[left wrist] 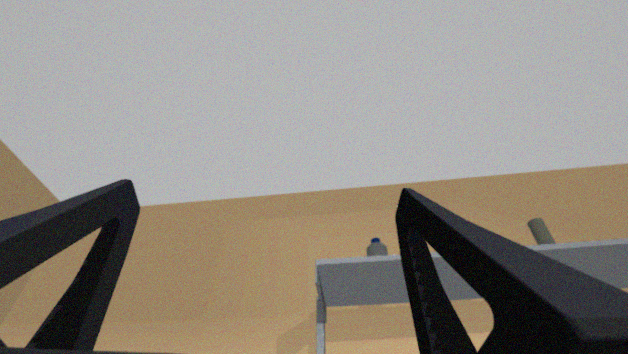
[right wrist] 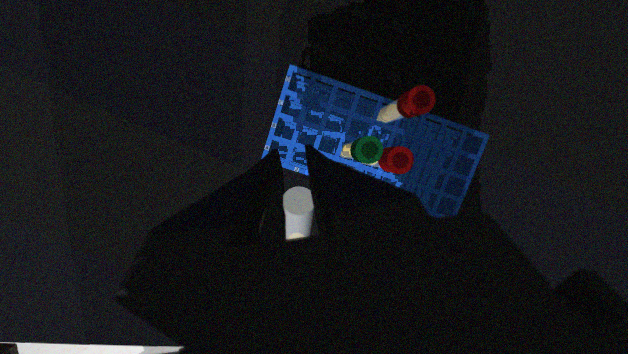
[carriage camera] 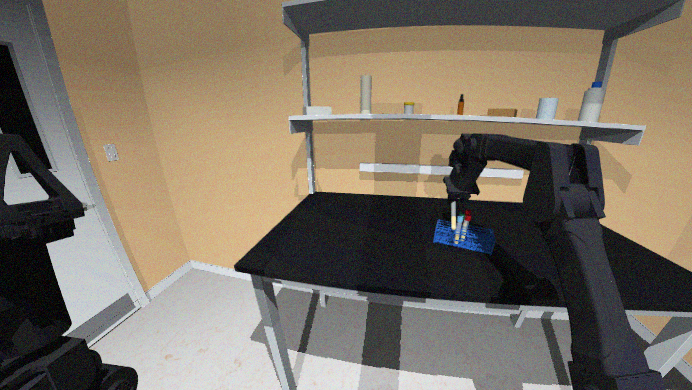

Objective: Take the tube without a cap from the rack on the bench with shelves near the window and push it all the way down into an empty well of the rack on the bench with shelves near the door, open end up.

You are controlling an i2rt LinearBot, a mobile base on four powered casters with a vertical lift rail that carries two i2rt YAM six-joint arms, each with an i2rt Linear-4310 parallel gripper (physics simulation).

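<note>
My right gripper (carriage camera: 455, 201) (right wrist: 293, 157) is shut on the tube without a cap (carriage camera: 453, 218) (right wrist: 298, 215). The tube is whitish with a yellowish lower end and hangs roughly upright, open end up. In the carriage camera its lower end overlaps the left part of the blue rack (carriage camera: 482, 242) (right wrist: 475, 167); I cannot tell whether it is over a well. The rack holds a green-capped tube (right wrist: 368, 149) and two red-capped tubes (right wrist: 417, 101) (right wrist: 400, 160). My left gripper (left wrist: 269, 198) is open and empty, facing the wall and ceiling.
The rack lies on the black bench top (carriage camera: 350, 240). Above it a shelf (carriage camera: 440, 118) carries bottles, a cylinder (carriage camera: 366, 95) and boxes. A higher shelf (carriage camera: 475, 15) spans the top. A door (carriage camera: 82, 260) is at the far left, beyond my left arm.
</note>
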